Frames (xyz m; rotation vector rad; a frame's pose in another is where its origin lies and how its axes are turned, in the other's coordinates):
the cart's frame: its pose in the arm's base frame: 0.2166 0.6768 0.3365 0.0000 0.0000 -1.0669
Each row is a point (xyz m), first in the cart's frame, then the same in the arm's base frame.
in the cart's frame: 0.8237 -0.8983 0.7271
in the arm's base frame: -0.1723 -0.4783 1.0636
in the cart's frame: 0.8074 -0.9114 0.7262
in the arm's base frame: -0.1917 -0.4703 1.0627
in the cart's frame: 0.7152 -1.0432 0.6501
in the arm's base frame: -0.3516 -0.4532 0.9866
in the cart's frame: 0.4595 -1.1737 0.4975
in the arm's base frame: -0.5894 -0.2923 0.8340
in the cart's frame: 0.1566 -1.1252 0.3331
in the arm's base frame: -0.6931 -0.0036 0.6696
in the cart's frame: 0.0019 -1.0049 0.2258
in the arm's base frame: -0.6625 0.1899 0.5623
